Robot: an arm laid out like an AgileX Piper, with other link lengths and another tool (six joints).
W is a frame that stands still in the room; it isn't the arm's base.
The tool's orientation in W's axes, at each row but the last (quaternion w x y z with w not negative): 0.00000, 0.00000, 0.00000, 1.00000; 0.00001, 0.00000, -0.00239, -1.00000; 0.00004, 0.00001, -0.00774, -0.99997; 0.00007, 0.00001, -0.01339, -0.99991; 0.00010, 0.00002, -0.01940, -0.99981; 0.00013, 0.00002, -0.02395, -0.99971; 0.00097, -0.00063, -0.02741, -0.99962
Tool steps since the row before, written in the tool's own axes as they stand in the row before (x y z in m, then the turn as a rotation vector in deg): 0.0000, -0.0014, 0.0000, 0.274, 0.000, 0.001; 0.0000, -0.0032, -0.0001, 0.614, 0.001, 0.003; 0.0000, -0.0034, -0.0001, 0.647, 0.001, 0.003; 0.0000, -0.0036, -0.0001, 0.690, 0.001, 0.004; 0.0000, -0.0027, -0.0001, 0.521, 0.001, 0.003; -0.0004, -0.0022, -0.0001, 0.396, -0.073, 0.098; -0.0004, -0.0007, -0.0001, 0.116, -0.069, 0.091
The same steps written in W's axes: 0.0000, 0.0014, 0.0000, -0.274, 0.000, 0.001; 0.0000, 0.0032, -0.0001, -0.614, -0.001, 0.003; 0.0000, 0.0034, -0.0002, -0.647, -0.001, 0.003; 0.0000, 0.0036, -0.0002, -0.690, -0.001, 0.004; 0.0000, 0.0027, -0.0002, -0.521, -0.001, 0.003; 0.0004, 0.0022, -0.0002, -0.396, 0.078, 0.094; 0.0004, 0.0007, -0.0001, -0.116, 0.074, 0.087
